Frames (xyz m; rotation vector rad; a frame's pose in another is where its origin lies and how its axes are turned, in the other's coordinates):
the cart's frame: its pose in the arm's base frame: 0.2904 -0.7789 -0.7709 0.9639 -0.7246 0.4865
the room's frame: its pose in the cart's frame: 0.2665 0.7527 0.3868 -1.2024 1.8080 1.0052
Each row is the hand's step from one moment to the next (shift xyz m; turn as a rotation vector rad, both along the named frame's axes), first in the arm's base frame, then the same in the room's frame.
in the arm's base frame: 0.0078 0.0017 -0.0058 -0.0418 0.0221 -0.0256
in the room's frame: 0.0080 -0.0042 -0.0040 0.0174 0.0463 0.0211
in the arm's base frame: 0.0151 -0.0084 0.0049 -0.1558 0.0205 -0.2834
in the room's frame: -0.0032 -0.0146 -0.0099 0.1714 0.2690 -0.0572
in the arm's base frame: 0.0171 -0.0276 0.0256 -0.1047 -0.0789 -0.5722
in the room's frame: -0.0289 -0.0242 -0.0170 0.3504 0.3731 -0.2874
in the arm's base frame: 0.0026 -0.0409 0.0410 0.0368 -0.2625 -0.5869
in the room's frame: -0.0530 -0.0174 -0.0159 0.3067 0.2765 -0.4941
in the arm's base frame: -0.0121 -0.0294 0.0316 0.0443 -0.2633 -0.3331
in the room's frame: -0.0445 -0.0014 -0.0056 0.1178 0.1489 -0.3824
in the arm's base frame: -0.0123 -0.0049 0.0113 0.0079 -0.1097 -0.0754
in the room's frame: -0.0155 0.0059 0.0054 -0.0022 0.0410 -0.1269
